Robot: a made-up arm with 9 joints. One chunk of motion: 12 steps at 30 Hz.
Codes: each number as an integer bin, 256 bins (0 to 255) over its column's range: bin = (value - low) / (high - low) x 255, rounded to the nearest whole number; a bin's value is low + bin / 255 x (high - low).
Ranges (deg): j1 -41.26..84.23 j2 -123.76..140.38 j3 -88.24..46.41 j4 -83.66..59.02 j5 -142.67..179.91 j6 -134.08..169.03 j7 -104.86..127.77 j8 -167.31..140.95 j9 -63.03..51
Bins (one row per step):
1: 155 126 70 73 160 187 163 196 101
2: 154 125 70 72 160 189 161 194 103
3: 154 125 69 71 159 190 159 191 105
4: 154 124 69 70 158 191 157 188 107
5: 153 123 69 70 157 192 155 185 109
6: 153 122 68 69 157 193 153 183 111
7: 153 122 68 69 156 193 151 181 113
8: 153 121 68 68 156 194 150 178 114
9: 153 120 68 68 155 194 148 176 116
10: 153 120 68 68 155 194 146 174 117
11: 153 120 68 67 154 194 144 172 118
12: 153 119 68 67 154 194 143 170 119
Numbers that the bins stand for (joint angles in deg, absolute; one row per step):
1: 35.02 6.76 -51.28 -42.81 59.73 88.20 43.84 69.63 -17.87
2: 34.53 5.72 -51.28 -43.37 59.73 90.58 42.02 67.21 -16.97
3: 34.53 5.72 -51.81 -43.93 58.47 91.77 40.19 63.58 -16.08
4: 34.53 4.68 -51.81 -44.49 57.20 92.96 38.37 59.96 -15.18
5: 34.03 3.65 -51.81 -44.49 55.94 94.14 36.54 56.33 -14.29
6: 34.03 2.61 -52.33 -45.05 55.94 95.33 34.72 53.91 -13.39
7: 34.03 2.61 -52.33 -45.05 54.67 95.33 32.89 51.49 -12.50
8: 34.03 1.58 -52.33 -45.61 54.67 96.52 31.98 47.87 -12.05
9: 34.03 0.54 -52.33 -45.61 53.41 96.52 30.16 45.45 -11.16
10: 34.03 0.54 -52.33 -45.61 53.41 96.52 28.33 43.03 -10.71
11: 34.03 0.54 -52.33 -46.17 52.14 96.52 26.51 40.61 -10.26
12: 34.03 -0.49 -52.33 -46.17 52.14 96.52 25.60 38.20 -9.82

